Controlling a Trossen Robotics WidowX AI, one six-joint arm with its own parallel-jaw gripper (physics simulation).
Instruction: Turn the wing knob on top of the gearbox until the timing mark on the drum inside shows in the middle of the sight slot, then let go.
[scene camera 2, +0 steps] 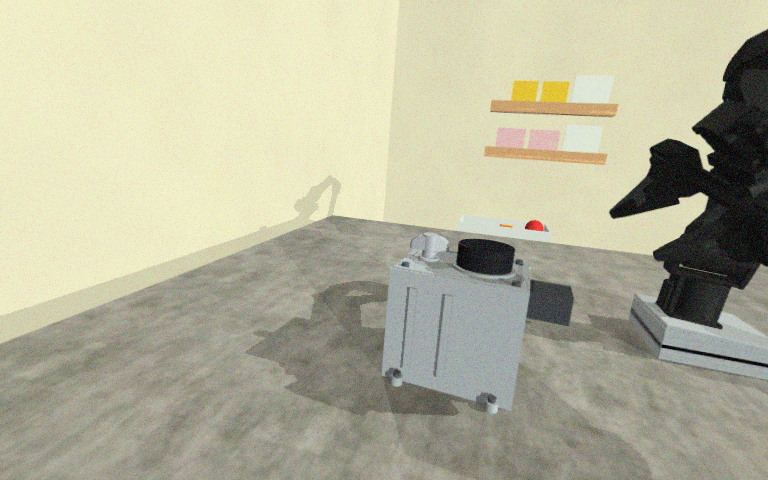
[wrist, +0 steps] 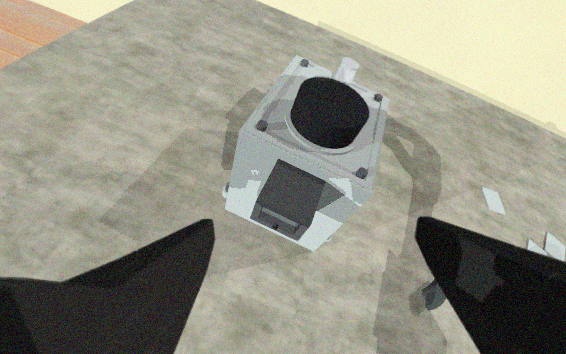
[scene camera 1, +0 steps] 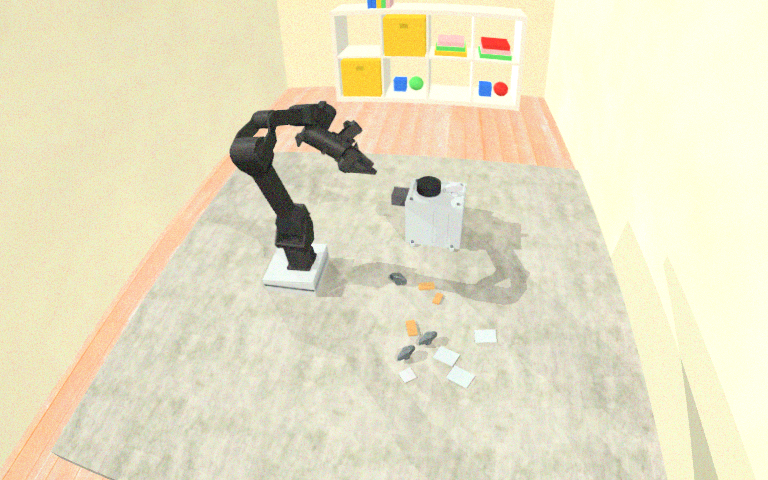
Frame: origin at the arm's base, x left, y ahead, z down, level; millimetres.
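Seen in the pictures: gripper, between the fingertips: (scene camera 2: 630, 234) (wrist: 314, 228) (scene camera 1: 374, 169); arm's base, origin of its link: (scene camera 2: 686, 315) (scene camera 1: 301, 261).
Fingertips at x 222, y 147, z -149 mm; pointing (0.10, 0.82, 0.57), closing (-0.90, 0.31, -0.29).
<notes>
Pixels of each thing's middle, then the offset from my fingertips to it. "pt": a spot on its surface instead. Level surfaces: height alone.
- pale grey gearbox, middle of its body: (wrist: 304, 158) (scene camera 2: 478, 307) (scene camera 1: 428, 206) dx +7, dy +142, dz +111 mm
- taller black round cap, a spot on its surface: (wrist: 330, 112) (scene camera 1: 422, 181) pt dx +7, dy +124, dz +32 mm
- dark box, a spot on its surface: (wrist: 292, 190) (scene camera 2: 551, 288) (scene camera 1: 400, 191) pt dx +9, dy +66, dz +71 mm
- mat, height of its surface: dz +197 mm
The pale grey gearbox (scene camera 1: 434, 223) (scene camera 2: 455, 333) (wrist: 250, 155) stands upright on the mat. Its light wing knob (scene camera 1: 454, 188) (scene camera 2: 430, 246) (wrist: 347, 70) is on the top, beside a taller black round cap (scene camera 1: 428, 185) (scene camera 2: 485, 256) (wrist: 330, 112). In the wrist view the cap partly covers the knob. A dark box (scene camera 1: 399, 196) (scene camera 2: 550, 302) (wrist: 292, 190) sticks out of the side toward the arm. I cannot make out a timing mark or tell the drum's position. My gripper (scene camera 1: 374, 170) (scene camera 2: 614, 213) (wrist: 314, 228) is open and empty, above and apart from the gearbox on the arm's side.
Small dark winged pieces (scene camera 1: 398, 278) (wrist: 434, 295), orange blocks (scene camera 1: 411, 328) and pale flat tiles (scene camera 1: 485, 336) (wrist: 493, 200) lie on the mat (scene camera 1: 283, 396). The white arm base (scene camera 1: 283, 275) (scene camera 2: 673, 339) stands at the mat's left in scene camera 1. A white shelf unit (scene camera 1: 451, 103) stands at the back.
</notes>
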